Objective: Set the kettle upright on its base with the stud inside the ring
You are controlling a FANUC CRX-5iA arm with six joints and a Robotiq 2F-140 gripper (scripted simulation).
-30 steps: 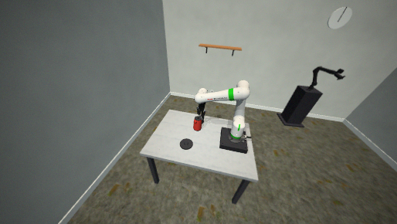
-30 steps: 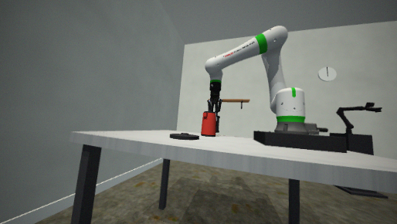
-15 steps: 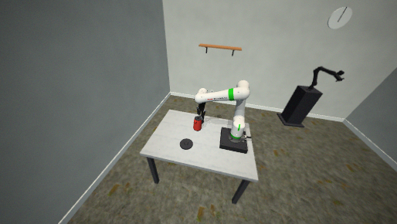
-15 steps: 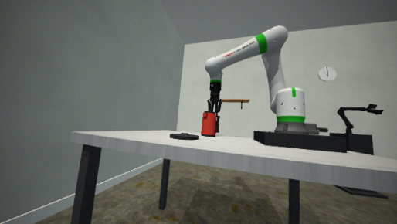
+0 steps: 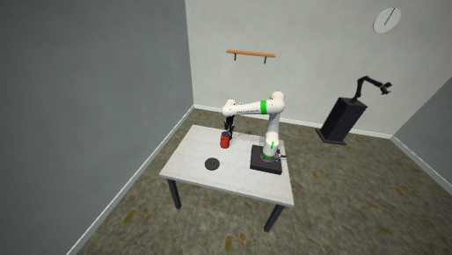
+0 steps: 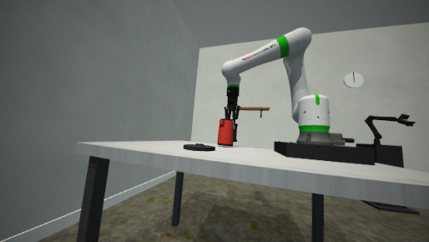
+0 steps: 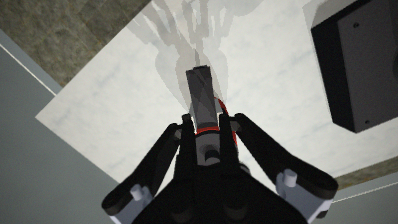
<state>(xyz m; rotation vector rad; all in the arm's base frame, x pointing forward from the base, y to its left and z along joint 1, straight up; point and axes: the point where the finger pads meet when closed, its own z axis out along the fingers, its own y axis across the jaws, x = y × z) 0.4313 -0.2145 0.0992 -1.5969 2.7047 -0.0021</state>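
Now: hand 10 mm short of the red kettle, 20 mm to the right of it and 50 mm above it. Also, from my hand: round black base (130 mm ahead, 340 mm to the left, 150 mm below).
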